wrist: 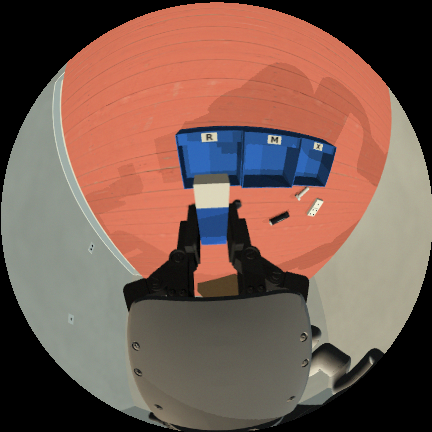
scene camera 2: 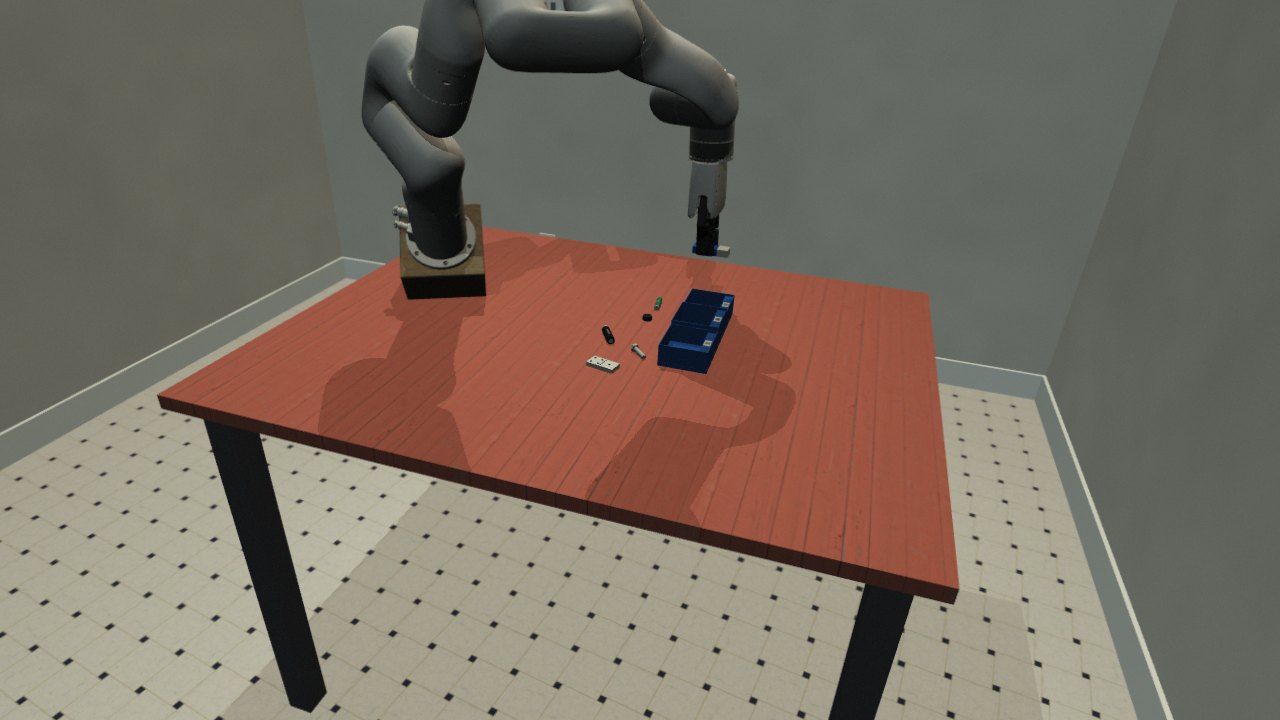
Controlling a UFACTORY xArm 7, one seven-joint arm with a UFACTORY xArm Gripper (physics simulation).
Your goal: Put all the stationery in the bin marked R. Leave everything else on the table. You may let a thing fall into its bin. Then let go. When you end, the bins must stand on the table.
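Frame: origin at the arm's base, x ahead, y left, z up, level; millimetres.
Where they show: gripper, between the fingertips: point(wrist: 212, 215) point(scene camera 2: 706, 252); arm's base, origin of its link: point(scene camera 2: 441, 239).
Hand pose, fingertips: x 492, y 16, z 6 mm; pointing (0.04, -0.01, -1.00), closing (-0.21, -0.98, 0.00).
Each offset is from my fingertips to the top centre of the thing. "pt": to the spot under its first point.
My gripper point(scene camera 2: 706, 248) point(wrist: 212, 215) is shut on a white eraser with a blue sleeve {2 mm right, 7 mm ahead, 13 mm up} point(scene camera 2: 724, 251) point(wrist: 212, 195). It holds the eraser in the air, beyond the far end of the bin row in the scene view. The blue bin marked R point(scene camera 2: 708, 298) point(wrist: 207, 159) is the farthest of three joined bins in the scene view and the left one in the wrist view. It stands on the table. The eraser's white end overlaps the R bin's near edge in the wrist view. The visible part of the R bin's floor is bare.
Bin M {pt 45 mm right, 4 mm back, 106 mm down} point(scene camera 2: 699, 315) point(wrist: 267, 162) and bin X {pt 211 mm right, 19 mm back, 103 mm down} point(scene camera 2: 687, 355) point(wrist: 312, 162) adjoin R. Beside the bins lie a green cylinder {37 mm left, 85 mm back, 121 mm down} point(scene camera 2: 657, 303), black nut {28 mm right, 101 mm back, 123 mm down} point(scene camera 2: 647, 317) point(wrist: 237, 204), black cylinder {117 mm right, 163 mm back, 117 mm down} point(scene camera 2: 607, 334) point(wrist: 279, 218), grey bolt {171 mm right, 102 mm back, 118 mm down} point(scene camera 2: 638, 351) point(wrist: 302, 193) and white domino {221 mm right, 157 mm back, 124 mm down} point(scene camera 2: 603, 363) point(wrist: 315, 207).
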